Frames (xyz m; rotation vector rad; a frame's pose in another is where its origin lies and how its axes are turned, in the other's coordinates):
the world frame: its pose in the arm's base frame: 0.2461 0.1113 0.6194 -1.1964 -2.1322 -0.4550
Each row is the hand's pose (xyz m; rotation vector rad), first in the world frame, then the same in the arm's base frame.
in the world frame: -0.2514 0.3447 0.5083 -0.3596 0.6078 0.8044
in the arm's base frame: 0.4494 0.4262 0.0718 -1.7120 -0.9696 -0.7178
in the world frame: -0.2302 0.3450 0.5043 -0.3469 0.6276 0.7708
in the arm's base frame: 0.4431 0.4374 0.0891 -1.6711 -0.9860 -0.7282
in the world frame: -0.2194 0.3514 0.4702 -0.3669 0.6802 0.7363
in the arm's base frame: 0.4569 0.4279 0.1214 -1.6227 -0.9694 -0.7811
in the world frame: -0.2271 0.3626 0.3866 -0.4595 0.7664 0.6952
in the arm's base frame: 0.4998 0.3810 0.1773 -1.5771 -0.9113 -0.9153
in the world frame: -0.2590 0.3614 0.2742 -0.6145 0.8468 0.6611
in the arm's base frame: 0.5518 0.2958 0.2381 -1.5589 -0.8263 -1.0999
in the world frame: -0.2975 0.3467 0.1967 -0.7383 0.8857 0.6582
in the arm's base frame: 0.5820 0.2193 0.2689 -1.5728 -0.7521 -1.2267
